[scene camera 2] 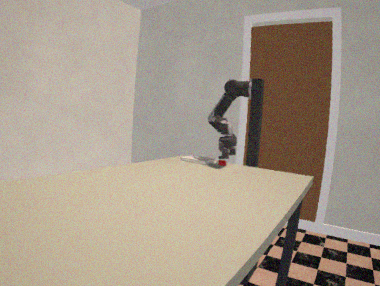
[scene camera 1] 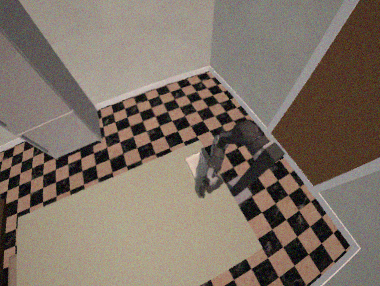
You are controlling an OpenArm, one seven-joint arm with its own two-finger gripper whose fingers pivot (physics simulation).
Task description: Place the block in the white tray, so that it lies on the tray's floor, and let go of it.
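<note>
The red block (scene camera 2: 222, 163) sits on the table top beside the near right end of the white tray, in scene camera 2; in scene camera 1 the arm hides it. The white tray (scene camera 1: 192, 162) (scene camera 2: 189, 158) lies at the table's far edge; in scene camera 1 the arm covers part of it. My gripper (scene camera 2: 227, 156) is open and points down just above the block, with the block below the fingers. In scene camera 1 the gripper shows small, over the table near the tray, and its fingertips are hard to make out.
The pale table (scene camera 1: 125, 215) (scene camera 2: 150, 215) extends from the arm's side toward the camera in scene camera 2. The arm's dark post (scene camera 2: 255, 122) stands behind the table edge, in front of a brown door (scene camera 1: 340, 90) (scene camera 2: 295, 115). A grey cabinet (scene camera 1: 65, 130) stands beyond the table.
</note>
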